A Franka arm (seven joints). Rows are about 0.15 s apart.
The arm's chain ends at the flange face. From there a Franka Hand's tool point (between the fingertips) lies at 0.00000 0.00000 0.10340 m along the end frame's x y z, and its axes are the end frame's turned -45 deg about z.
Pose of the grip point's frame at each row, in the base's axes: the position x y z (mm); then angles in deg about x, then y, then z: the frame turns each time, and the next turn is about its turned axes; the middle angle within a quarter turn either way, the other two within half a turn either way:
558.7 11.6 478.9 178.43 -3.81 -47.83
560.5 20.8 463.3 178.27 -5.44 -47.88
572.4 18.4 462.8 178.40 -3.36 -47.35
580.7 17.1 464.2 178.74 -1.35 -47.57
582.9 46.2 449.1 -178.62 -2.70 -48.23
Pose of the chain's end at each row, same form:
565.6 14.4 582.0 178.43 -3.81 -2.83
570.3 23.9 566.2 178.27 -5.44 -2.88
578.5 21.3 566.0 178.40 -3.36 -2.35
583.1 19.4 567.5 178.74 -1.35 -2.57
587.8 43.7 552.4 -178.62 -2.70 -3.23

